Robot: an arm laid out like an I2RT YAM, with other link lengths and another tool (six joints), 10 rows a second.
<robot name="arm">
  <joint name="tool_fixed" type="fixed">
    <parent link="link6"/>
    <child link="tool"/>
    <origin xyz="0.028 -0.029 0.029" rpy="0.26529 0 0.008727"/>
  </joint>
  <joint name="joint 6" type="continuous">
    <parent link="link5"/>
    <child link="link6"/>
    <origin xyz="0.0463 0 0.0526" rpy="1.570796 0 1.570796"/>
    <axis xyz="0 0 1"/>
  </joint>
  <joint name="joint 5" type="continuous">
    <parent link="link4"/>
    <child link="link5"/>
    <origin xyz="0.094 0.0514 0.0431" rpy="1.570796 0 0"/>
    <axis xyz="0 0 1"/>
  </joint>
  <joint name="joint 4" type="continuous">
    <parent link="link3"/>
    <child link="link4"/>
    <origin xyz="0.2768 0.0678 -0.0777" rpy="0 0 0"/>
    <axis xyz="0 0 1"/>
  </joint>
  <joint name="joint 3" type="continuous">
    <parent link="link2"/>
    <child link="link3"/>
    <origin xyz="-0.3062 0 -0.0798" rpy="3.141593 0 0"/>
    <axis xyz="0 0 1"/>
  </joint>
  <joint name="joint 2" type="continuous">
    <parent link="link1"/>
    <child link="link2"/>
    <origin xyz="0.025 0.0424 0.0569" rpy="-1.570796 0 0"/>
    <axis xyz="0 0 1"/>
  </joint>
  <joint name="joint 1" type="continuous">
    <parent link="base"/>
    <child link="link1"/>
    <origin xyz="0 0 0.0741" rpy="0 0 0"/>
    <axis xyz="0 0 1"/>
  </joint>
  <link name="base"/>
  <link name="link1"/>
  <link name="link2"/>
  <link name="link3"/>
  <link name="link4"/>
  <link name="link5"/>
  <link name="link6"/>
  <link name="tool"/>
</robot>
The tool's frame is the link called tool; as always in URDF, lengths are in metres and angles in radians. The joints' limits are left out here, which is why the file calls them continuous.
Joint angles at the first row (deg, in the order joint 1, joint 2, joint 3, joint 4, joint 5, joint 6):
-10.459 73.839 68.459 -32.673 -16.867 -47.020
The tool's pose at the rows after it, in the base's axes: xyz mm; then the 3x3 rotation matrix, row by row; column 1 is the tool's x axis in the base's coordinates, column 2 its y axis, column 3 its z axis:
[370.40, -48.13, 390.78], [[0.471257, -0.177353, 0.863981], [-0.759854, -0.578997, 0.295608], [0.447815, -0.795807, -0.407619]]
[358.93, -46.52, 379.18], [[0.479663, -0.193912, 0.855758], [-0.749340, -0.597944, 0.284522], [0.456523, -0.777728, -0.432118]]
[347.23, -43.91, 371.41], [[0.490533, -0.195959, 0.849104], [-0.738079, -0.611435, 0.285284], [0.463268, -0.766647, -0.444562]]
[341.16, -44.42, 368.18], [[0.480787, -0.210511, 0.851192], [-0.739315, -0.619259, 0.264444], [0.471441, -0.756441, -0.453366]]
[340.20, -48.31, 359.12], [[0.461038, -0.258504, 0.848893], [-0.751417, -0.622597, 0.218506], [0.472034, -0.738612, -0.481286]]
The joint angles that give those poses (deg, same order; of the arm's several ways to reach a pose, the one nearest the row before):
-10.456 73.304 67.577 -33.028 -15.909 -47.023
-10.459 71.199 64.506 -33.279 -14.864 -48.254
-10.458 68.967 61.871 -33.530 -14.625 -49.345
-10.457 67.756 60.647 -33.690 -13.318 -49.394
-10.459 67.785 59.614 -33.853 -10.558 -48.700

